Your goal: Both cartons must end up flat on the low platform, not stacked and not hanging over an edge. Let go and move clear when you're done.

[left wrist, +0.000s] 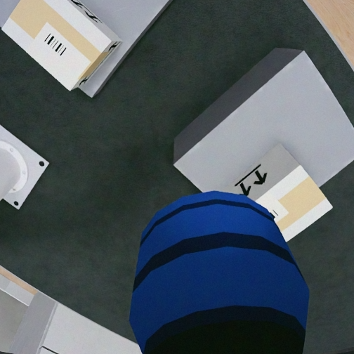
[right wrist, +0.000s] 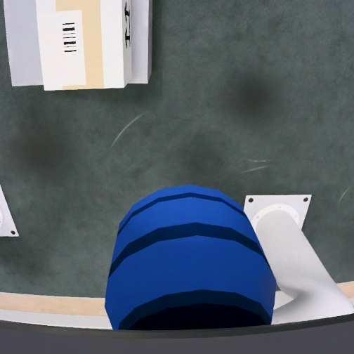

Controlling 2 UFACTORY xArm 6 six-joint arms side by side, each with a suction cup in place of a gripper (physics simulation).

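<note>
One carton [left wrist: 70, 40] [right wrist: 92, 45], white with tan tape, lies on the low grey platform [left wrist: 135, 20] [right wrist: 22, 50]. Its side reaches the platform's edge; whether it juts past, I cannot tell. The other carton [left wrist: 302, 197] rests on the taller grey block [left wrist: 280, 110] near one edge, its top showing past that edge; my left suction cup hides part of it. My left suction cup [left wrist: 216, 200] hangs above and beside that carton, open. My right suction cup [right wrist: 189, 192] is open and hangs well apart from the platform.
White arm base plates show at the left [left wrist: 30, 172] and, in the right wrist view, at the right [right wrist: 305, 202] and left edge [right wrist: 7, 215]. A pale arm link [right wrist: 300, 265] rises beside my right cup. Wood [left wrist: 340, 30] [right wrist: 50, 304] borders the dark green surface.
</note>
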